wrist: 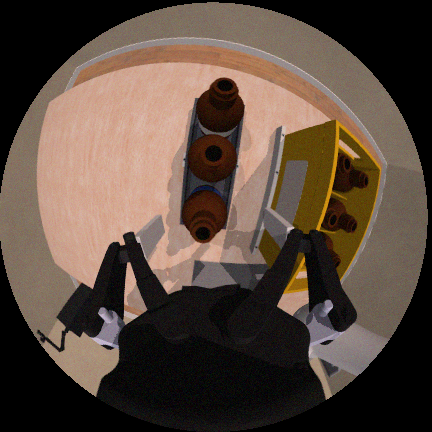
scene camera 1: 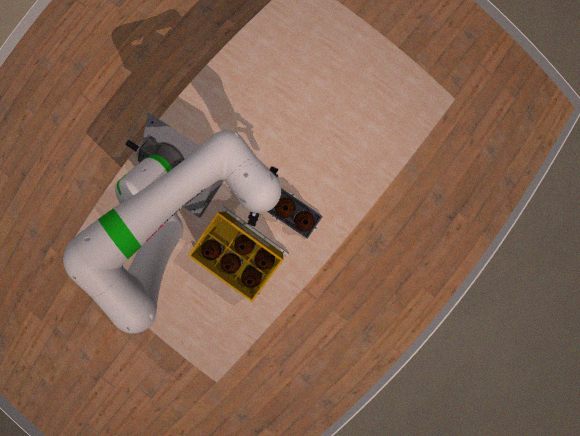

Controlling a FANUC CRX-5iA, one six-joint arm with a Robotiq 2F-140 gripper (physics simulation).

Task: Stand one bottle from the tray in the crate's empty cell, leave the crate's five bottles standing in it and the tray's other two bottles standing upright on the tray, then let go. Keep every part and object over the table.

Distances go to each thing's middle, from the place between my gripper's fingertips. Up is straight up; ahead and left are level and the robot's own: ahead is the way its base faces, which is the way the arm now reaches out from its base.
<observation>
Right now the brown bottle (wrist: 204, 213) is 50 mm below my hand, 10 mm to the left of it and 10 mm behind it. From my hand the other things lie so: thin grey rail (wrist: 279, 139): 130 mm to the right, 120 mm below, 30 mm ahead.
</observation>
